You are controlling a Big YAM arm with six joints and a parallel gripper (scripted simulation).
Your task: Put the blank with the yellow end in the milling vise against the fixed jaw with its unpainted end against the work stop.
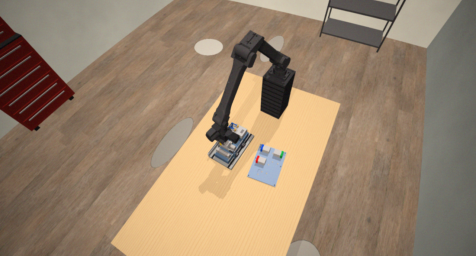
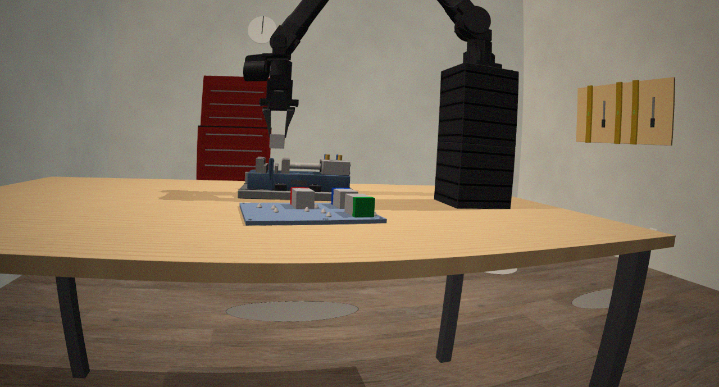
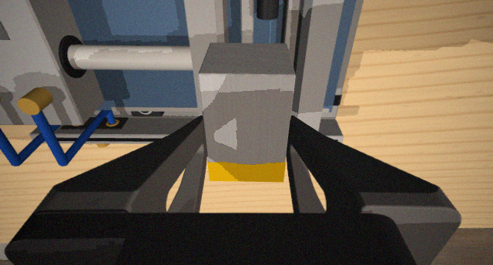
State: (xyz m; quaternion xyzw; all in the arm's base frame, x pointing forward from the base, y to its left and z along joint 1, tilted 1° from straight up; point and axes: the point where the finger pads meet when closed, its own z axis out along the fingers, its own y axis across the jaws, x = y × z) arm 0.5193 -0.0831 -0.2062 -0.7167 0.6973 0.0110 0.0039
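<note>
The fixed jaw is 8 cm below my hand, 4 cm ahead of it and 1 cm to the left of it. The rest, counted from my hand: work stop rod (7 cm below, 5 cm to the left, 1 cm ahead); moving jaw (8 cm below, 2 cm behind); yellow-ended blank (2 cm below).
</note>
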